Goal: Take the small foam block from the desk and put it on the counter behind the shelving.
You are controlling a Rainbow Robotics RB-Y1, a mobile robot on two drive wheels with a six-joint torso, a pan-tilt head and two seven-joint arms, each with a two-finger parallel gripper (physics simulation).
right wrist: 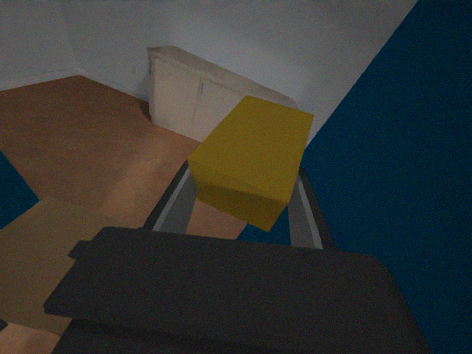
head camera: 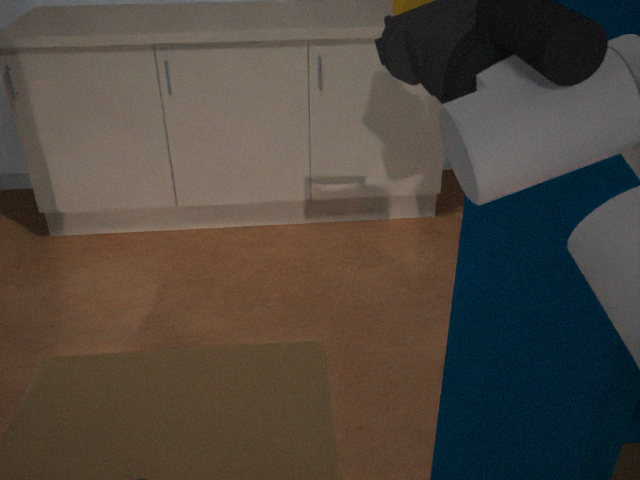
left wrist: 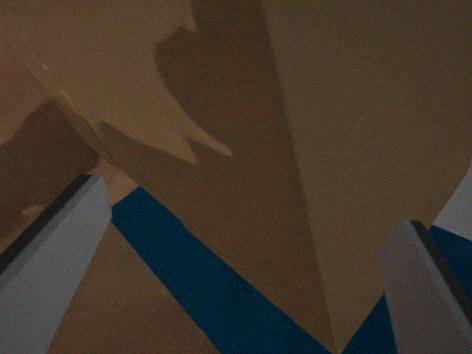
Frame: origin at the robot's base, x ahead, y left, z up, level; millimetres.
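Where they show: left gripper, fingertip midpoint: [left wrist: 246, 215]; right gripper, fingertip midpoint: [right wrist: 243, 173] [head camera: 426, 11].
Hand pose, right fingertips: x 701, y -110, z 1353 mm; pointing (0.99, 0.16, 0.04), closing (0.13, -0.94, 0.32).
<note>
After its pixels a point has its place.
The yellow foam block [head camera: 410, 5] {x 678, y -91, z 1363 mm} [right wrist: 252, 150] {x 699, y -108, z 1374 mm} is held up between the fingers of my right gripper [right wrist: 243, 173] {x 701, y -110, z 1353 mm}, which is shut on it. In the head view a small part of the block shows at the top edge, above the dark gripper body. The pale counter [head camera: 206, 18] {x 2820, y 461, z 911 mm} [right wrist: 175, 95] {x 2557, y 896, z 542 mm} stands against the wall, across the upper left of the head view and beyond the block in the right wrist view. My left gripper [left wrist: 246, 215] {x 533, y 213, z 817 mm} is open, with nothing between its fingers. The desk does not show.
A blue shelving side [head camera: 516, 310] {x 734, y -260, z 975 mm} [right wrist: 390, 125] {x 837, y -251, z 1400 mm} rises at the right, close to my right arm. A brown box [head camera: 180, 413] {x 718, y 191, z 811 mm} [left wrist: 225, 100] {x 565, y 235, z 776 mm} [right wrist: 50, 250] {x 707, y 275, z 811 mm} is at the head view's bottom left. More blue shelving [right wrist: 12, 190] {x 859, y 668, z 666 mm} shows at the right wrist view's left edge. Floor lies before the counter.
</note>
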